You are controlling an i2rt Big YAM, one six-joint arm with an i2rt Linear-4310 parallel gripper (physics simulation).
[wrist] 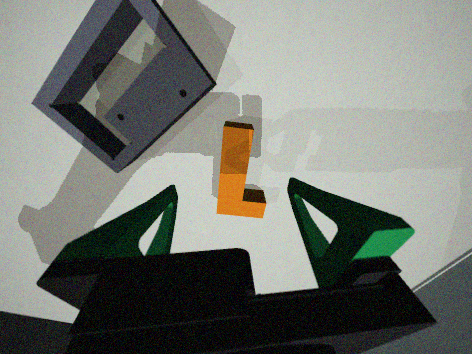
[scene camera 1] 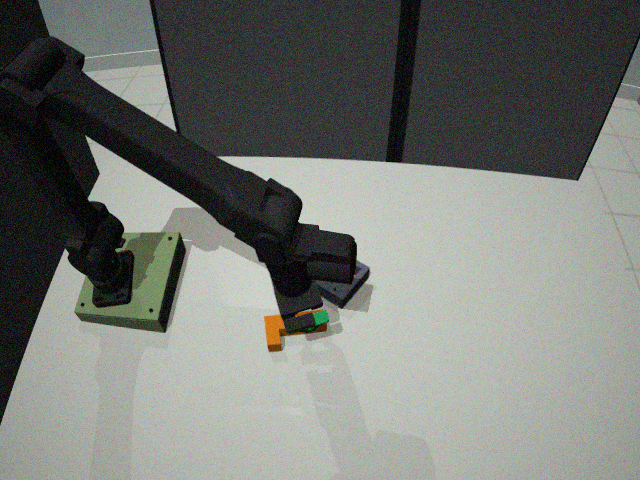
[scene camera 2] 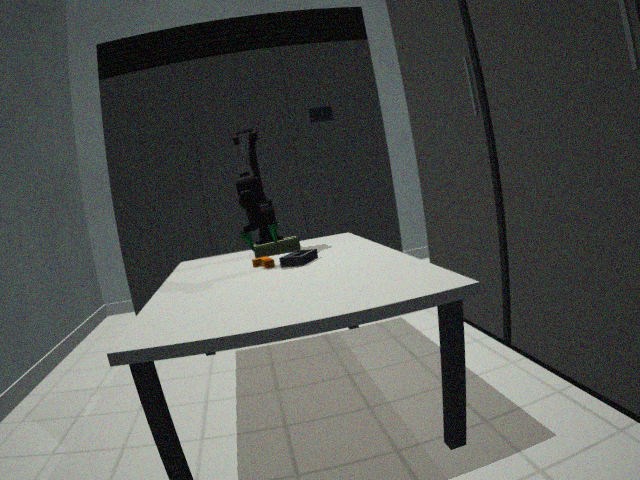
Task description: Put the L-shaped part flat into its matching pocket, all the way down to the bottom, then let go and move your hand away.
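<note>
The orange L-shaped part lies flat on the table, outside the pocket block and apart from it. My gripper is open and empty above the part; in the wrist view its green fingers stand wide on either side of it. The dark grey-blue block with the pocket stands beside the part, turned at an angle, at the upper left of the wrist view. Its pocket opens upward. In scene camera 1 the wrist hides most of the block and the hand covers part of the orange piece.
The arm's green base block stands on the table, left of the part in scene camera 1. The forearm reaches over the table between them. Dark cabinets stand behind the table in that view.
</note>
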